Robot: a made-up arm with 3 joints.
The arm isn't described. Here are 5 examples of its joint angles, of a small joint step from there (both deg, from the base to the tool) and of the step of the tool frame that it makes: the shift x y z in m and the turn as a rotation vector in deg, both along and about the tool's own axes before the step.
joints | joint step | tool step
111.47 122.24 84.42 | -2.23 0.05 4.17 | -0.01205 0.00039 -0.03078 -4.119 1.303 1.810
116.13 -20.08 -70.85 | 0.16 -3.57 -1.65 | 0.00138 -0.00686 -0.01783 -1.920 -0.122 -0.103
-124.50 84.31 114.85 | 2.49 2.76 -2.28 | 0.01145 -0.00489 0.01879 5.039 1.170 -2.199
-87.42 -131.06 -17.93 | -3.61 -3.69 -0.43 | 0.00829 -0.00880 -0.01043 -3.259 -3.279 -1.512
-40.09 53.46 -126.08 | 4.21 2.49 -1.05 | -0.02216 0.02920 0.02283 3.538 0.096 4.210
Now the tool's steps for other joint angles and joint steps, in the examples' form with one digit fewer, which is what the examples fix.
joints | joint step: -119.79 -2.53 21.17 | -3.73 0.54 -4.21
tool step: -0.0308 0.0206 0.0358 4.75 -1.36 3.48
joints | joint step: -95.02 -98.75 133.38 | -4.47 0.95 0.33
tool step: -0.0029 -0.0117 -0.0148 0.62 3.51 -2.76
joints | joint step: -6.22 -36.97 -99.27 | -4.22 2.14 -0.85
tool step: -0.0327 0.0165 0.0046 2.99 3.79 1.86
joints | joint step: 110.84 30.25 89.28 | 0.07 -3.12 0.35
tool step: 0.0002 -0.0019 -0.0161 -3.47 0.06 -0.03
